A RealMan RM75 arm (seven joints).
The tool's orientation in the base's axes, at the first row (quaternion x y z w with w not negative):
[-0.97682 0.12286 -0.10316 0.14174]
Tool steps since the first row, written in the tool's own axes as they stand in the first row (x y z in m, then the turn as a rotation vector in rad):
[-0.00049 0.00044 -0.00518 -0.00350 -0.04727 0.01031]
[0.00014 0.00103 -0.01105 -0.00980 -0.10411 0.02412]
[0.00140 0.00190 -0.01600 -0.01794 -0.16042 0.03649]
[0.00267 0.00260 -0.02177 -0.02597 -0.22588 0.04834]
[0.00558 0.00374 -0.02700 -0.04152 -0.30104 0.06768]
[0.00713 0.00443 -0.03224 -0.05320 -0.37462 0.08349]
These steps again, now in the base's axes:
[-0.00178 -0.00158 0.00465 0.00908 0.04748 0.00403]
[-0.00270 -0.00377 0.01008 0.01835 0.10549 0.00720]
[-0.00285 -0.00617 0.01468 0.02542 0.16314 0.01125]
[-0.00316 -0.00861 0.02009 0.03440 0.22914 0.01858]
[-0.00188 -0.01177 0.02514 0.04007 0.30806 0.02055]
[-0.00179 -0.01415 0.03011 0.04823 0.38359 0.02600]

